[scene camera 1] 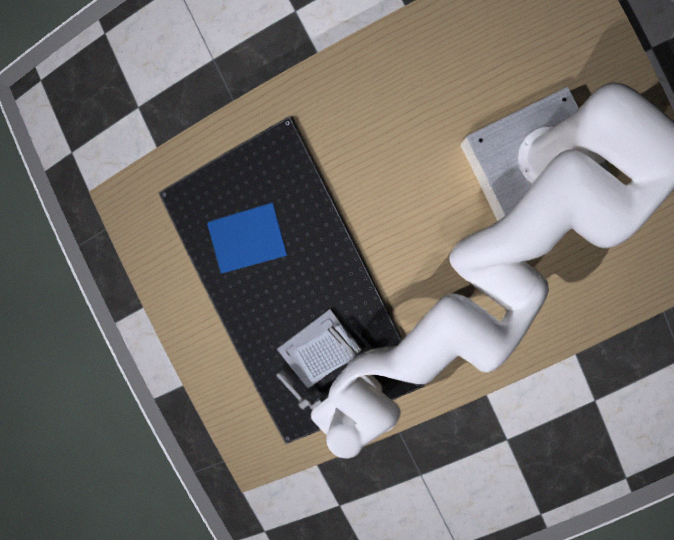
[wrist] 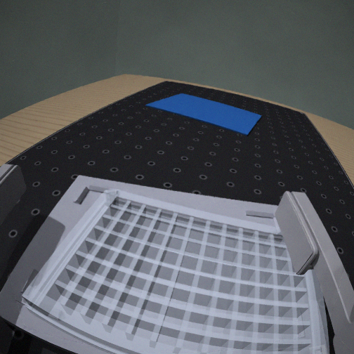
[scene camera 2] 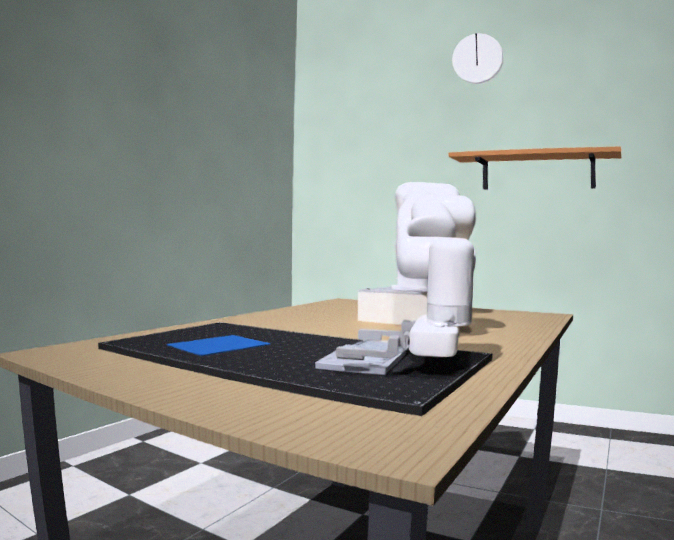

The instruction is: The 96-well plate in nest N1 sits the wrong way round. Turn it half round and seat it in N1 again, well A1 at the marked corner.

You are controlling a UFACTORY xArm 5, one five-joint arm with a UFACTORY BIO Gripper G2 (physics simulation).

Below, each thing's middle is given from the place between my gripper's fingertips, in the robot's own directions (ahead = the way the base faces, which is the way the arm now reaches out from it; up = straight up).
Labels:
My hand is 2 cm past the grey nest N1 (scene camera 1: 314,329), 2 cm to the right of it and 3 cm above it. From my hand the other things lie so: clear 96-well plate (scene camera 1: 323,354): 4 cm behind, 3 cm to the left, 2 cm below; then flat blue rectangle (scene camera 1: 253,236): 29 cm to the right, 4 cm below.

